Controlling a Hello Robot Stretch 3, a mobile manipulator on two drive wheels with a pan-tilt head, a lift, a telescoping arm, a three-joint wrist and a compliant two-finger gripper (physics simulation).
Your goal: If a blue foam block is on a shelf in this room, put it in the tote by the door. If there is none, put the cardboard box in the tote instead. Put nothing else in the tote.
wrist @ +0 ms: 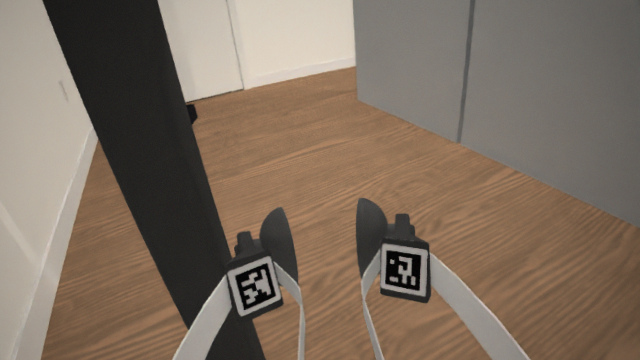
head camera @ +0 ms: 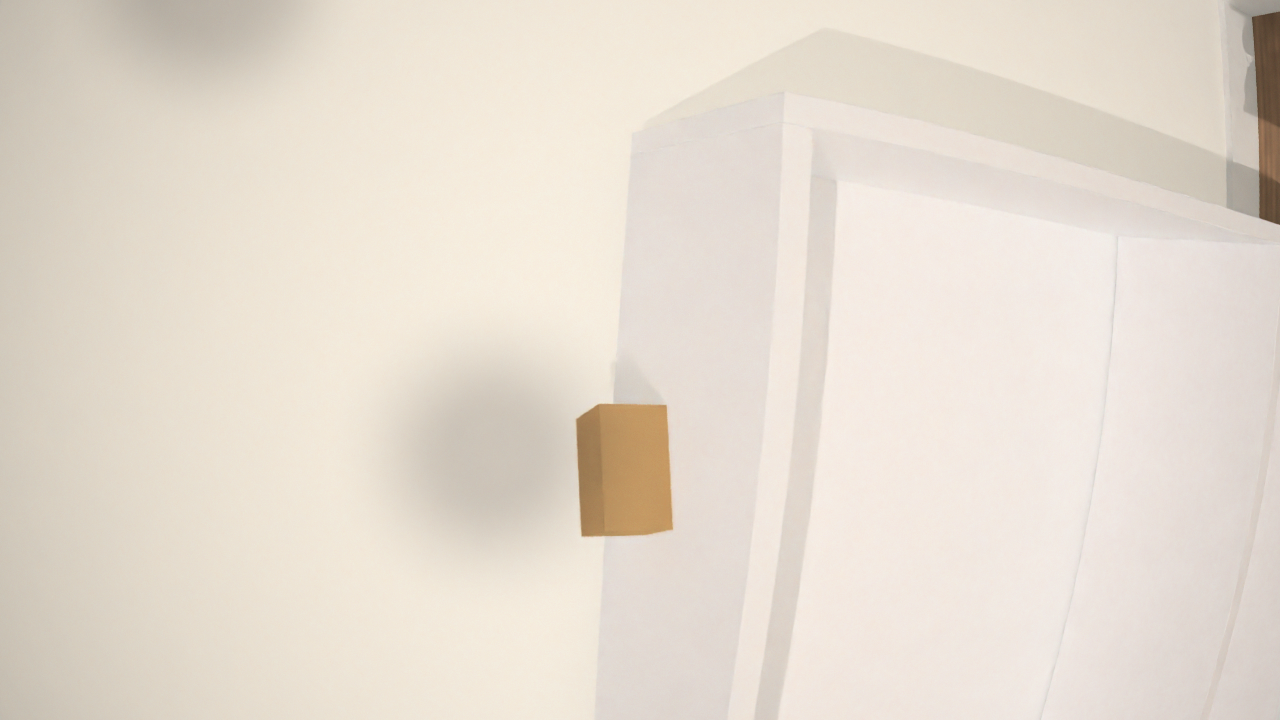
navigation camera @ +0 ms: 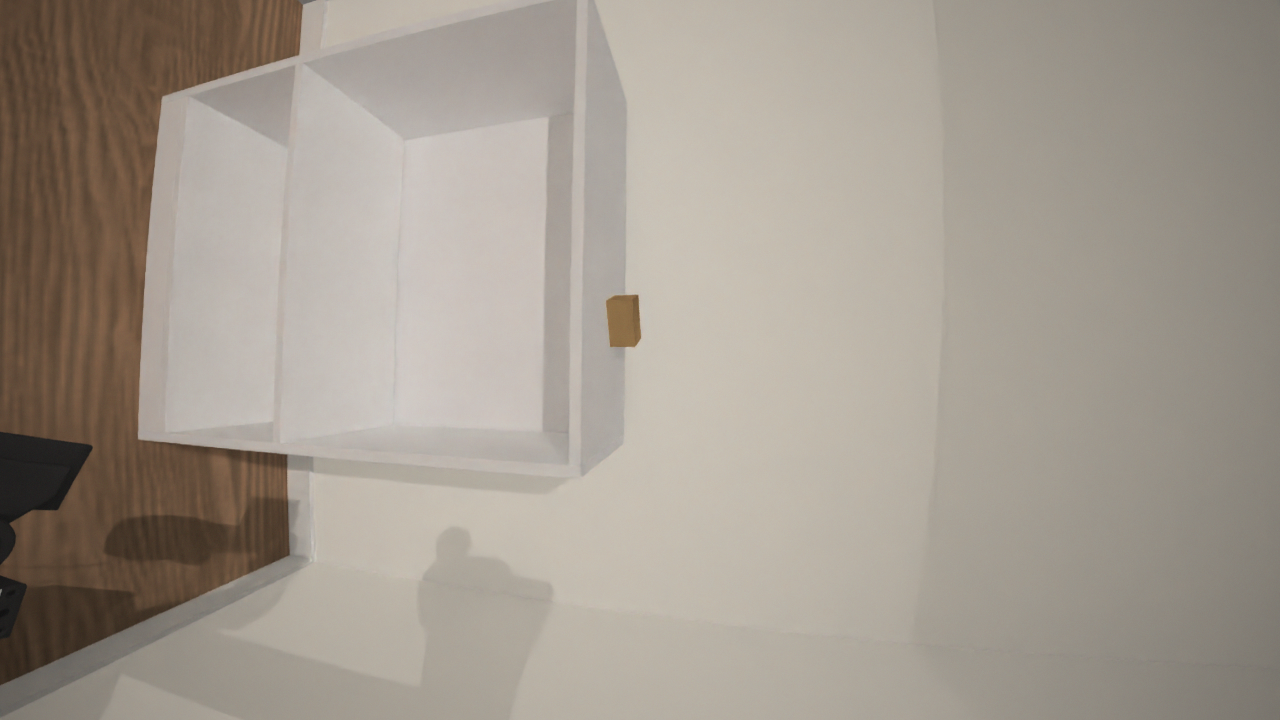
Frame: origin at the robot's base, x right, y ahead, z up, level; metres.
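Seen in the pictures: gripper, fingertip midpoint: [wrist: 323,230].
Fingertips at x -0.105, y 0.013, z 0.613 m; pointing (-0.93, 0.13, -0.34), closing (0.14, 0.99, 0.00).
A point is followed by its place in that frame.
A plain tan-brown box [head camera: 636,470] @(x 0.631, y 0.309, z 1.085 m) [navigation camera: 622,320] @(x 0.628, y 0.312, z 1.089 m), the cardboard box by its look, stands on the top board of a white shelf unit [head camera: 698,268] @(x 0.641, y 0.165, z 1.060 m) [navigation camera: 603,268] @(x 0.576, y 0.394, z 1.060 m). Both views are turned sideways. In the navigation view two open shelf compartments show bare white boards, and no blue foam block shows in them. My gripper [wrist: 323,230] @(x -0.105, y 0.013, z 0.613 m) is open in the wrist view, with a gap between its dark fingertips and floor visible beyond. The gripper is well away from the box, which does not show in the wrist view. No tote can be made out in these views.
In the wrist view a grey cabinet [wrist: 540,90] @(x -0.947, y 0.982, z 0.346 m) stands at the right, a black post [wrist: 135,125] crosses the left, and a white door [wrist: 207,50] @(x -2.889, y -0.364, z 0.377 m) is at the back. A small dark object [wrist: 192,114] @(x -2.283, y -0.489, z 0.052 m) is partly hidden behind the post. Wall runs along the left.
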